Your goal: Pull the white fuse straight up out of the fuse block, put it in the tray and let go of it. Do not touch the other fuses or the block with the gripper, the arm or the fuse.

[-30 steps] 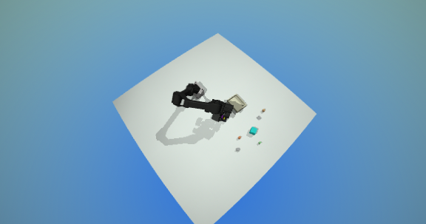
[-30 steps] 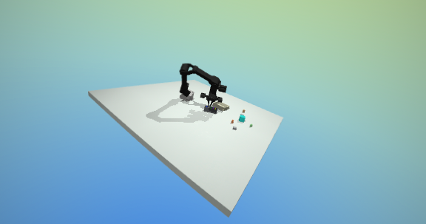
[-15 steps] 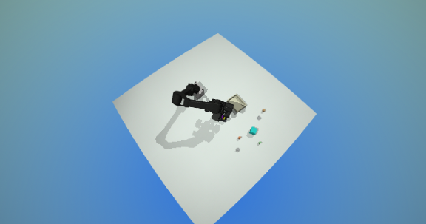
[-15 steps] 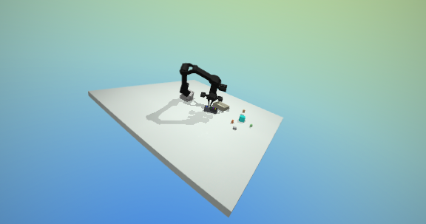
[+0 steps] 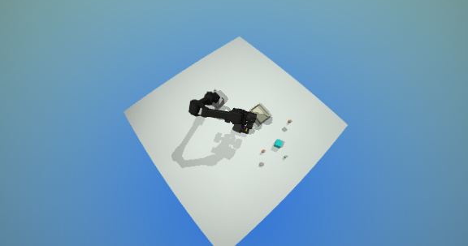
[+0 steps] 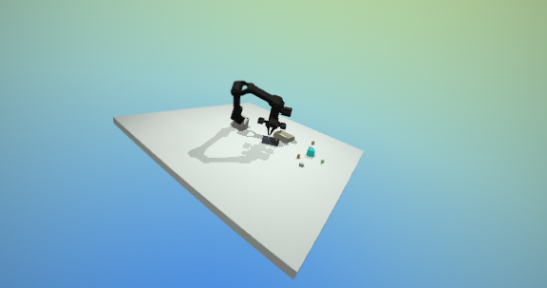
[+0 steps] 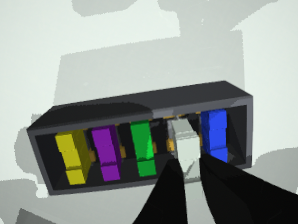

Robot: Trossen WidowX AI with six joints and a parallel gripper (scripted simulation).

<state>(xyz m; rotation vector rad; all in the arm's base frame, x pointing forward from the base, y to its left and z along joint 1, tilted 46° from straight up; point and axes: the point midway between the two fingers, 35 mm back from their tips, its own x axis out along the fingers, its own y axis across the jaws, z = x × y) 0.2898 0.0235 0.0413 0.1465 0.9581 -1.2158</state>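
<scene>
The green fuse is 20 mm ahead of my gripper tip, 10 mm to the left of it and 30 mm below it. Round my gripper tip: white fuse: 10 mm below; then purple fuse: 30 mm ahead, 20 mm to the left, 30 mm below; then blue fuse: 20 mm behind, 10 mm to the right, 30 mm below.
</scene>
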